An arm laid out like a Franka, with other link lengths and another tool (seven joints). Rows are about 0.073 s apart.
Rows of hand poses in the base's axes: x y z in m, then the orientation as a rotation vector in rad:
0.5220 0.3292 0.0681 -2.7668 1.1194 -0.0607
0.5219 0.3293 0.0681 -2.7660 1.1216 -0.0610
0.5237 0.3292 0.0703 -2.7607 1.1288 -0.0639
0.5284 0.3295 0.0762 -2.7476 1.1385 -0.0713
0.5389 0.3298 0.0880 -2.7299 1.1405 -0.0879
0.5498 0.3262 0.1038 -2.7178 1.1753 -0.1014
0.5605 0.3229 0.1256 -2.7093 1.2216 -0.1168
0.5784 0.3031 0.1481 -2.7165 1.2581 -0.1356
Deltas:
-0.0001 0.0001 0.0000 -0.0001 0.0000 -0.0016
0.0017 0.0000 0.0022 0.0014 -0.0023 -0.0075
0.0064 0.0003 0.0081 0.0077 -0.0095 -0.0170
0.0169 0.0006 0.0199 0.0177 -0.0253 -0.0233
0.0278 -0.0030 0.0357 0.0129 -0.0310 -0.0488
0.0385 -0.0063 0.0575 0.0000 -0.0341 -0.0804
0.0564 -0.0261 0.0800 -0.0242 -0.0355 -0.1020

